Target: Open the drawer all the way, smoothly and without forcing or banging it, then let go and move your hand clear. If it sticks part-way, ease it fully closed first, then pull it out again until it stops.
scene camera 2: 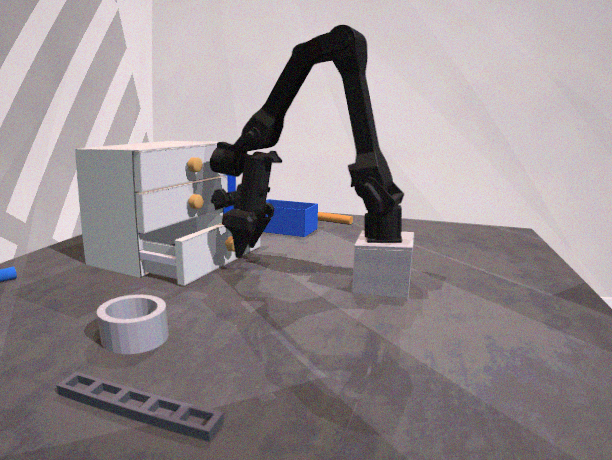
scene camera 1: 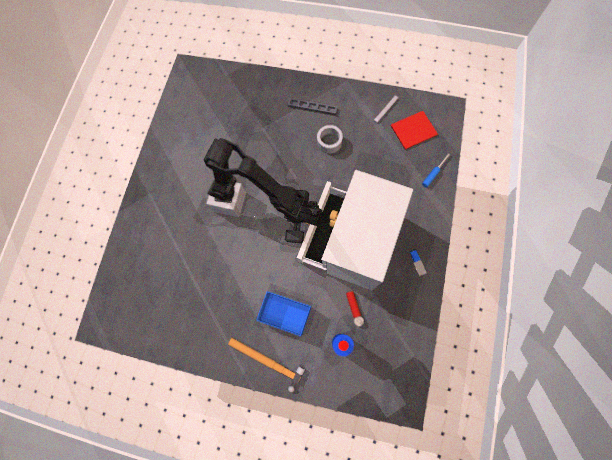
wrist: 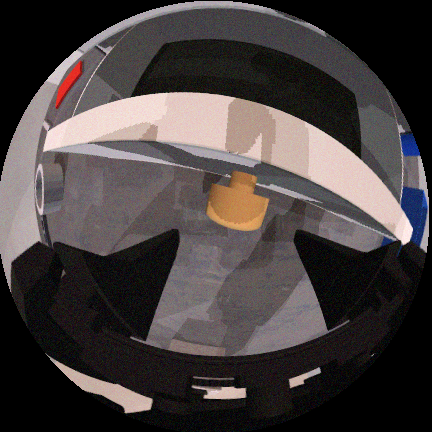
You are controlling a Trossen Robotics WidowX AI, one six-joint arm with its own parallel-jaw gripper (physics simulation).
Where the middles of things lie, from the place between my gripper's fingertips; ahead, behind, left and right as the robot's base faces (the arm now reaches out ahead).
Labels:
Now: the blue bin (scene camera 2: 292, 218) 34 cm to the right of my hand, 2 cm behind it and 1 cm above it. Round my hand: orange-handled tool (scene camera 1: 243, 348) 53 cm to the right, 7 cm behind, 2 cm below; then dark slotted bar (scene camera 2: 187, 419) 51 cm to the left, 2 cm below, 2 cm behind; then grey ring (scene camera 2: 131, 324) 35 cm to the left, 7 cm ahead, 1 cm below.

